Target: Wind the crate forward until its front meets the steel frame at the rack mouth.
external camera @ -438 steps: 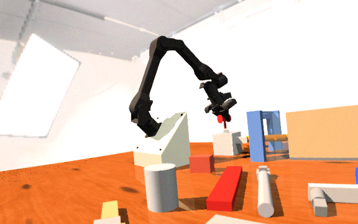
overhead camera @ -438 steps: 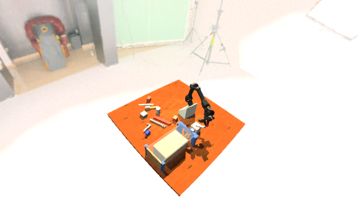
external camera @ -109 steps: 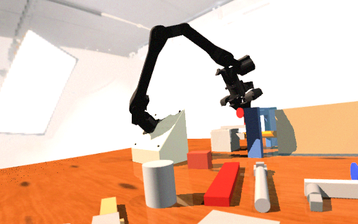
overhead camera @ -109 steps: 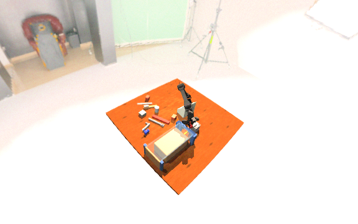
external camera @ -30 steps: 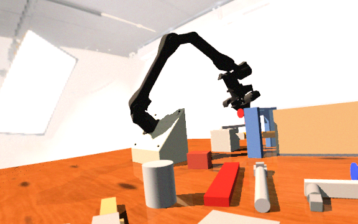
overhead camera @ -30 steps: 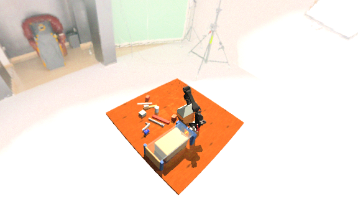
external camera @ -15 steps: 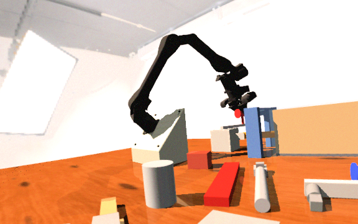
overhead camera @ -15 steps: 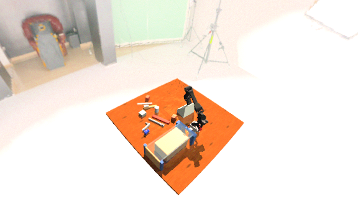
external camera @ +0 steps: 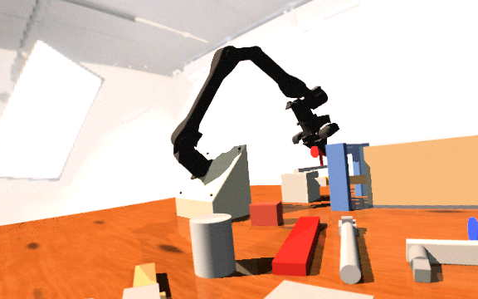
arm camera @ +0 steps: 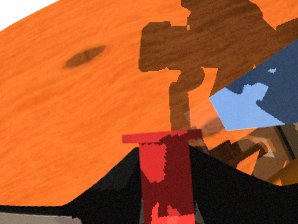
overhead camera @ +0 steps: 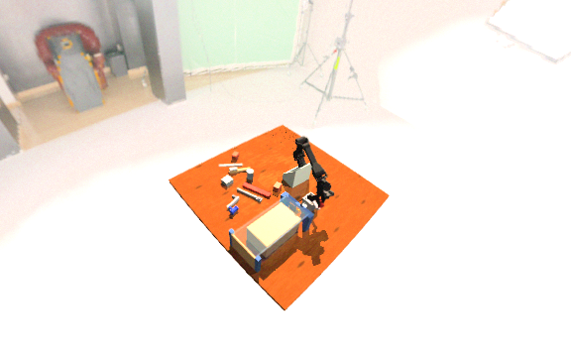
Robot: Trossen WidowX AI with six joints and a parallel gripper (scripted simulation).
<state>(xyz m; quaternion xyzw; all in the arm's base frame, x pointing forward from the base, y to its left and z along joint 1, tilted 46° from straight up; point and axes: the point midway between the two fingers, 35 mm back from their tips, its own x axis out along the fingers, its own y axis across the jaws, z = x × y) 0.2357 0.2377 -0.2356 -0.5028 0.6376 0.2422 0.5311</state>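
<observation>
My gripper tip is 6 cm past the winch, 11 cm to the left of it and 10 cm above it. Round my gripper tip: frame (11 cm ahead, 11 cm to the right, 3 cm below); red knob (1 cm behind, 2 cm to the right); clear-panelled cubby (35 cm ahead, 12 cm to the right, 2 cm below).
</observation>
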